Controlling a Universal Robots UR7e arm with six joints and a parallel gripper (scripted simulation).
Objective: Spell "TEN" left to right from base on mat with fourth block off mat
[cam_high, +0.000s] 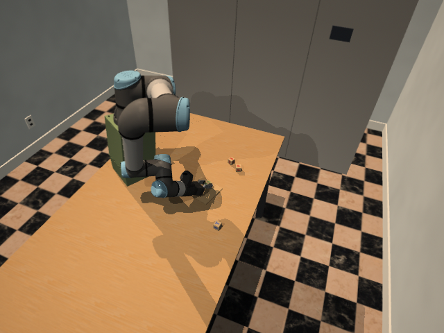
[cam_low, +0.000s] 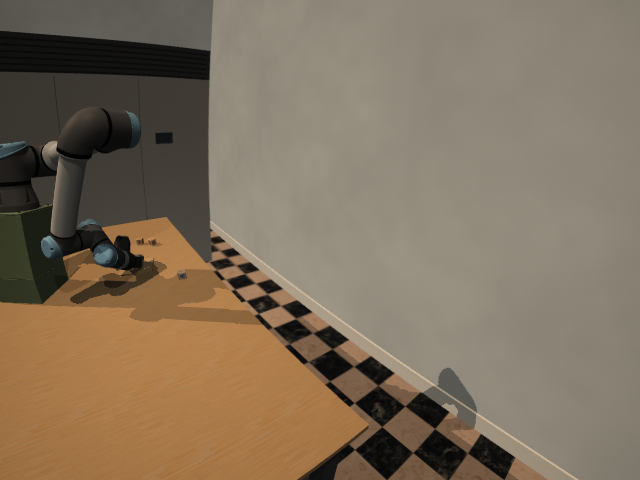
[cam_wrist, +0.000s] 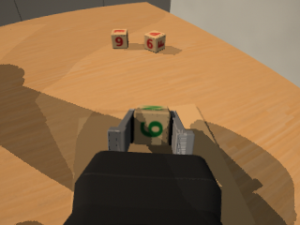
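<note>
Now: hand 1 cm past the mat, 2 cm to the left of it and 3 cm above it.
</note>
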